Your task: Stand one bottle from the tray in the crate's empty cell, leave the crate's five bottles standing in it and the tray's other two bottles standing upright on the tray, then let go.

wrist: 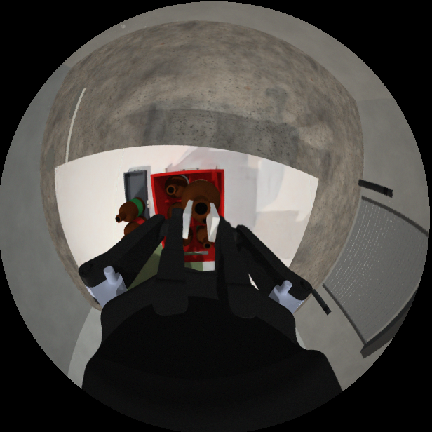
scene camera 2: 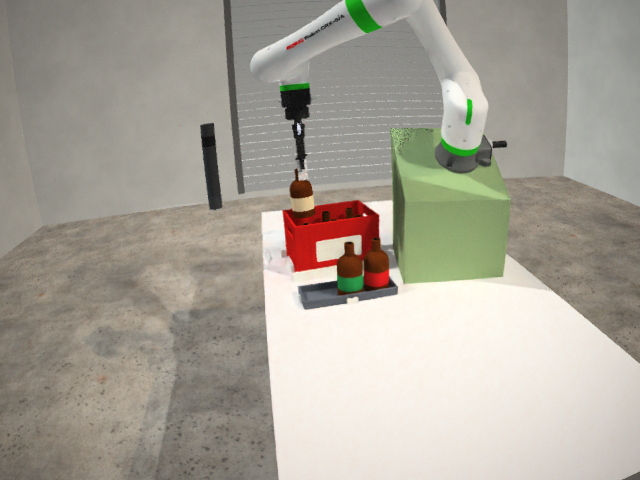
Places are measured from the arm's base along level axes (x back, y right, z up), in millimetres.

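Pixels of known places: gripper, fingertip midpoint: (scene camera 2: 303, 178); arm's base, origin of the base link: (scene camera 2: 457, 157).
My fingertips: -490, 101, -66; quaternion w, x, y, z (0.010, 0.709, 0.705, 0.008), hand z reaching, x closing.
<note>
Ahead of a thing's pixels: the offset from my fingertips to its top centre, as dx, dy, dz. "spot": to the spot under its first point. Level surfaces: height alone.
My gripper (scene camera 2: 301, 171) (wrist: 199, 210) is shut on the neck of a brown bottle with a cream label @[-10, +0, +33] (scene camera 2: 301, 198) (wrist: 201, 192). The bottle hangs upright at the left end of the red crate @[+76, -18, -116] (scene camera 2: 305, 246) (wrist: 219, 179), its bottom about level with the crate's rim in the scene view. Brown bottles stand in the crate; necks such as this one @[+68, +25, -128] (scene camera 2: 326, 215) show above the wall, and the held bottle and fingers hide part of the cells in the wrist view. A green-label bottle @[+105, -260, -131] (scene camera 2: 349, 268) (wrist: 131, 210) and a red-label bottle @[+184, -247, -131] (scene camera 2: 376, 266) stand upright on the grey tray @[spot: +8, -258, -286] (scene camera 2: 317, 295) (wrist: 135, 182).
The tray lies in front of the crate on the white table @[dz -291] (scene camera 2: 413, 372) (wrist: 90, 200). The green block (scene camera 2: 449, 232) bearing the arm's base stands right of the crate. A dark post (scene camera 2: 210, 165) shows at the left, beyond the table's edge.
</note>
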